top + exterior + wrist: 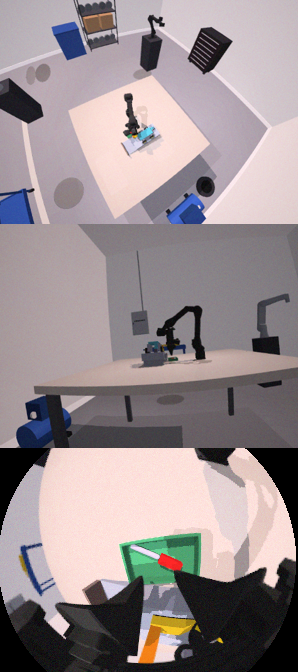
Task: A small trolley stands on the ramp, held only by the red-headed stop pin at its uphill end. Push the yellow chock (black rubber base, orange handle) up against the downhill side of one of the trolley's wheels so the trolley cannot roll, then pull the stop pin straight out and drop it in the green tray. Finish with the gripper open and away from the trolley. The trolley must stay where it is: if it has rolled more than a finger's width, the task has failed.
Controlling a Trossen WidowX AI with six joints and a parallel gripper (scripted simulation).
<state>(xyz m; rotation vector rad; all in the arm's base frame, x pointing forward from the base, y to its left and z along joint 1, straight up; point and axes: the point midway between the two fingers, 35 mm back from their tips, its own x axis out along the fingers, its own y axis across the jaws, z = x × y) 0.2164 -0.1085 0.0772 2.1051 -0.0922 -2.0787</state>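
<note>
Now: gripper tip 3 cm above the red-headed stop pin and 1 cm past it. Also, from my gripper tip: yellow chock: 7 cm ahead, 4 cm above, 2 cm to the left; cyan trolley: 12 cm ahead, 11 cm to the left, 7 cm above.
</note>
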